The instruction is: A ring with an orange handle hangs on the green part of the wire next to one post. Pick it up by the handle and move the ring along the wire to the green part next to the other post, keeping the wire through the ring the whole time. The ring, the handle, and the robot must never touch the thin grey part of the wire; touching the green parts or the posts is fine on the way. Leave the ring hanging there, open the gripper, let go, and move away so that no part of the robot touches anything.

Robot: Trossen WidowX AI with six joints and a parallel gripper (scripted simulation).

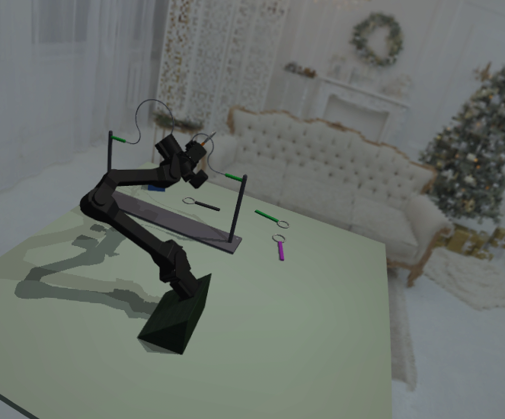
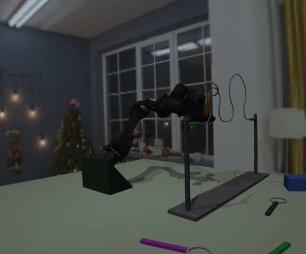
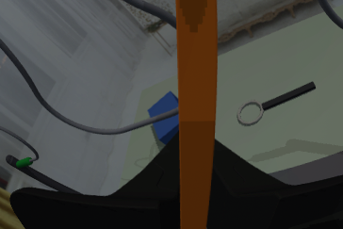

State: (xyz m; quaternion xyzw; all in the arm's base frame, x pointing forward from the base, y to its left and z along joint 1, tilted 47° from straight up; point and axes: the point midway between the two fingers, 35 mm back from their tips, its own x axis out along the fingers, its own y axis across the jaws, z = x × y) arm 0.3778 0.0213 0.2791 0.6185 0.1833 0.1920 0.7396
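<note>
Now: gripper tip 3 cm short of the wire rig, 6 cm to the right of it and 5 cm above it.
</note>
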